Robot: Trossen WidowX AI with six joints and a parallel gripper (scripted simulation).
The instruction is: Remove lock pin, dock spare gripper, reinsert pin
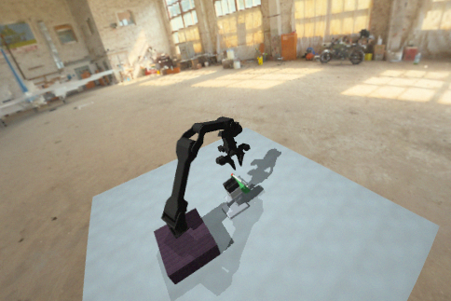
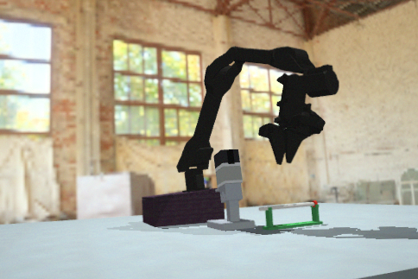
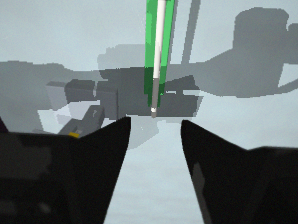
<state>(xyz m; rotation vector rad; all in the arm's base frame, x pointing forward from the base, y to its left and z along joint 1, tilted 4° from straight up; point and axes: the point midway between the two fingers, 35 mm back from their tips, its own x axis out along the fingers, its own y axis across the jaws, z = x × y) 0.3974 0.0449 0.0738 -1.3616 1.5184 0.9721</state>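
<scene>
My gripper tip is 10 mm to the right of the green rack and 120 mm above it. Round my gripper tip: grey mount 120 mm behind, 80 mm to the right, 90 mm below; spare gripper 110 mm behind, 80 mm to the right, 20 mm below.
</scene>
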